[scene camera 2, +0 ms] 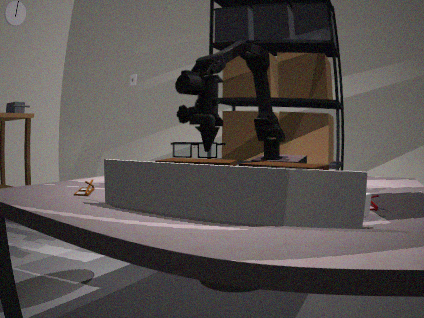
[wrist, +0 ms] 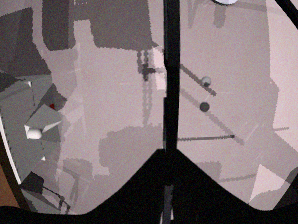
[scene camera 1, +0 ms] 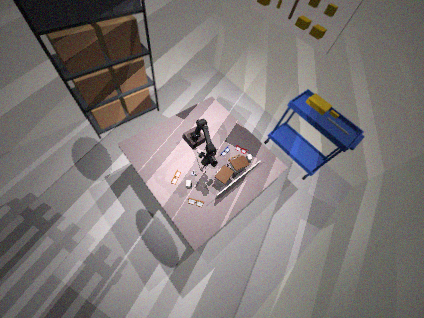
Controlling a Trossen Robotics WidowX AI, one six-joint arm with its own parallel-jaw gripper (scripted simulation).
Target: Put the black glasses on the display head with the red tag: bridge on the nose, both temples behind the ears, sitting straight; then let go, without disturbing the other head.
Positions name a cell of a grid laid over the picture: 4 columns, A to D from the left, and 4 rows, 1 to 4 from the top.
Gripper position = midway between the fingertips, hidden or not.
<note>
I see my gripper (scene camera 2: B2).
My gripper shows as well in the wrist view (wrist: C3).
</note>
